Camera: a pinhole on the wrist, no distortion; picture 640 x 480 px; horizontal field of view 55.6 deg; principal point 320.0 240.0 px. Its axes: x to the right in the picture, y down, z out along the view. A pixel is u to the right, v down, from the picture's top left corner.
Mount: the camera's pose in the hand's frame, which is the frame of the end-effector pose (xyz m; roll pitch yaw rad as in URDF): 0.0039 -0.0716 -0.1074 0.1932 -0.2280 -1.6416
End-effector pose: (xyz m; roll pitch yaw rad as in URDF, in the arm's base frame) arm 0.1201 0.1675 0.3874 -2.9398 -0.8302 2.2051
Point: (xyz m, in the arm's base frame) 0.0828 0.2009 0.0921
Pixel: 295 43
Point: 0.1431 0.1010 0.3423
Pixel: outside the picture
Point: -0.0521 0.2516 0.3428
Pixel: outside the picture
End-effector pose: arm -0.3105 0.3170 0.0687 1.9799 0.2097 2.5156
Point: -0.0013 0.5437 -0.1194
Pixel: 436 262
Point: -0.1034 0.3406 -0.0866
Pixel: 554 120
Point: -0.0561 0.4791 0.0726
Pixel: 219 173
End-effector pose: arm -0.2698 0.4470 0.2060 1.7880 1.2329 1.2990
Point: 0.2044 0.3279 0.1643
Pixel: 279 387
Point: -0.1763 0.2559 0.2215
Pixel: 560 201
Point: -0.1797 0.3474 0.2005
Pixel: 390 294
